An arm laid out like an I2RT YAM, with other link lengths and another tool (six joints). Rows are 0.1 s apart.
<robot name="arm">
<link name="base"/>
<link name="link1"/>
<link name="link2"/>
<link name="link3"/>
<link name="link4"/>
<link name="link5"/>
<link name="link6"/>
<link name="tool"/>
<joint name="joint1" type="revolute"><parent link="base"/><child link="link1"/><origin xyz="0.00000 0.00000 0.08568" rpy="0.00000 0.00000 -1.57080"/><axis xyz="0 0 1"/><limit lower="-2.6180" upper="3.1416"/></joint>
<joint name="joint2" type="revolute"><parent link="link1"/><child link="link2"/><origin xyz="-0.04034 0.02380 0.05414" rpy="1.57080 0.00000 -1.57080"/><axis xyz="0 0 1"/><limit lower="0.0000" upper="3.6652"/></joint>
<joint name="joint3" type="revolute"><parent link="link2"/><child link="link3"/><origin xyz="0.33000 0.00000 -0.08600" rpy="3.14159 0.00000 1.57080"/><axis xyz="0 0 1"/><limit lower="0.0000" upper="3.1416"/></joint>
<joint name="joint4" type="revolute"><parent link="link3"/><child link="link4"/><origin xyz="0.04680 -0.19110 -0.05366" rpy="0.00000 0.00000 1.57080"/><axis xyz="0 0 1"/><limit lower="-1.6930" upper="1.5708"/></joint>
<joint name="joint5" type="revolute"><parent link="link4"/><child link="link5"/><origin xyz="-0.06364 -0.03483 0.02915" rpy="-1.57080 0.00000 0.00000"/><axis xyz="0 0 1"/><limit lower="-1.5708" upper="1.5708"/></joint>
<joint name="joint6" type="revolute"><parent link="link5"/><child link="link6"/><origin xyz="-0.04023 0.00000 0.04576" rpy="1.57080 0.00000 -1.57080"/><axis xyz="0 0 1"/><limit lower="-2.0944" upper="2.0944"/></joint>
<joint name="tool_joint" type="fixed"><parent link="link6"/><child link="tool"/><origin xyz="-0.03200 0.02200 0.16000" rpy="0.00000 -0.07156 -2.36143"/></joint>
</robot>
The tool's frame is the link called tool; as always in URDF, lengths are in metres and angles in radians.
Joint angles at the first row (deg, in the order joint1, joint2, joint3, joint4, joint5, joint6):
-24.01, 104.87, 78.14, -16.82, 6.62, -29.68
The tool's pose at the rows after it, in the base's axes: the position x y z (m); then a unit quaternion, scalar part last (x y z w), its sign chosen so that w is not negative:
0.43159 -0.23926 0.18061 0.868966 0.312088 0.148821 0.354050
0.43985 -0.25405 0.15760 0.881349 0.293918 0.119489 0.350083
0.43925 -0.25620 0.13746 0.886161 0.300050 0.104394 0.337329
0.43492 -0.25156 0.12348 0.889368 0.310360 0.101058 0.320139
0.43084 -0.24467 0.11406 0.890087 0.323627 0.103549 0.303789
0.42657 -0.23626 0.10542 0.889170 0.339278 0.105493 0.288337
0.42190 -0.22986 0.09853 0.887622 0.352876 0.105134 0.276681
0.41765 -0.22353 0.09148 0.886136 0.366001 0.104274 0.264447
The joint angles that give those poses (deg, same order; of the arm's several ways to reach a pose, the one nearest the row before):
-23.64, 112.18, 85.25, -18.98, 12.78, -24.75
-23.81, 117.20, 88.76, -20.30, 15.60, -22.93
-24.08, 119.62, 88.80, -20.27, 15.49, -23.24
-24.38, 120.38, 87.36, -19.88, 13.95, -23.72
-24.61, 120.50, 85.73, -19.37, 11.95, -24.54
-24.60, 120.50, 83.99, -18.86, 10.11, -25.56
-24.61, 120.45, 82.49, -18.46, 8.82, -26.60
-24.58, 120.59, 81.28, -18.28, 7.59, -27.58

